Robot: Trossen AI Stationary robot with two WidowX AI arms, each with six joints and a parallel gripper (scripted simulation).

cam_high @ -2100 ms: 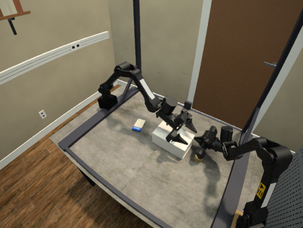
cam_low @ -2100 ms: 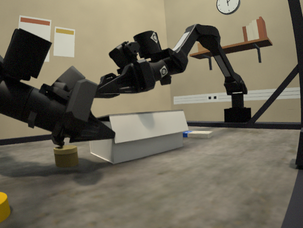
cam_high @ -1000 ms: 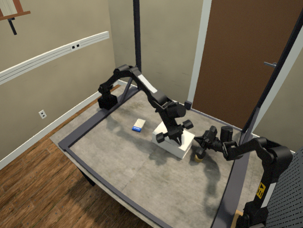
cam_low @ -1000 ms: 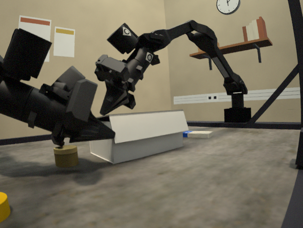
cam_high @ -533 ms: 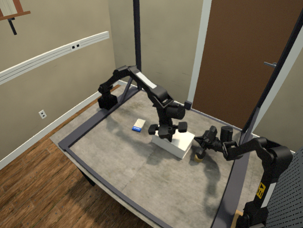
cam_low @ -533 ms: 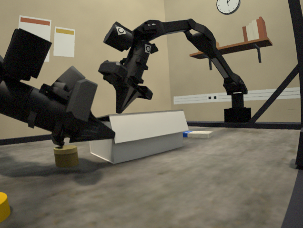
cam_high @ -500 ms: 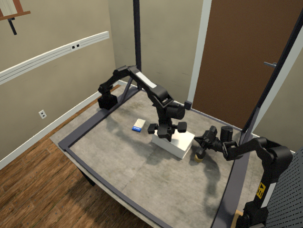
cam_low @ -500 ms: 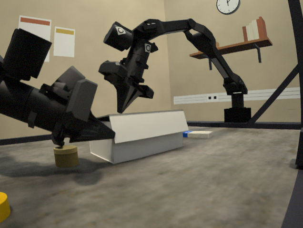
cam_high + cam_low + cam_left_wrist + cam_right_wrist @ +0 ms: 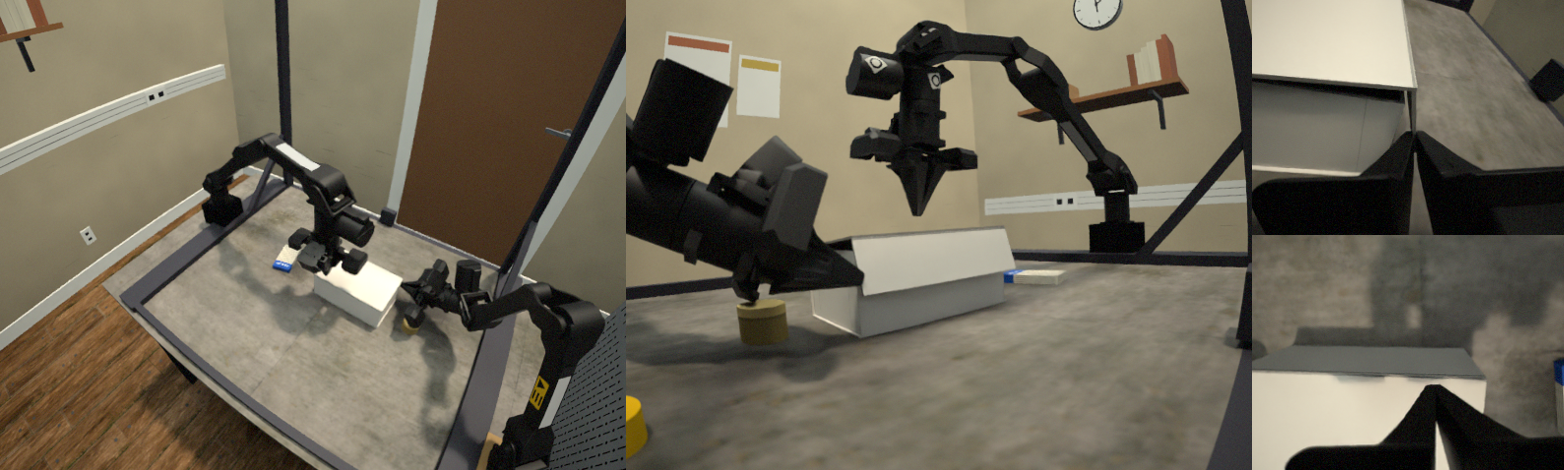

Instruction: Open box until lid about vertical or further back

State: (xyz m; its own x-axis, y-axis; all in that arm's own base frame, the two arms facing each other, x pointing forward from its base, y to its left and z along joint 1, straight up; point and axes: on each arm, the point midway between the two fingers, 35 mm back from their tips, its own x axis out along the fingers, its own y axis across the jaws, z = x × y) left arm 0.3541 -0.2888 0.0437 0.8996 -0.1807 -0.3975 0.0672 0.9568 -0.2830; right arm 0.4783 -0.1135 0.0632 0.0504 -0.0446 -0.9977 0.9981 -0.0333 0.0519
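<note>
Now: right hand 10 cm past the box, 8 cm above it and 4 cm to the right of it. The rest, counted from my right hand: flap 13 cm behind, 8 cm below, 4 cm to the left.
Now: the flap 3 cm ahead of my left hand and 13 cm to the right of it. Also, from my left hand: box 6 cm ahead, 12 cm to the right, 1 cm below.
</note>
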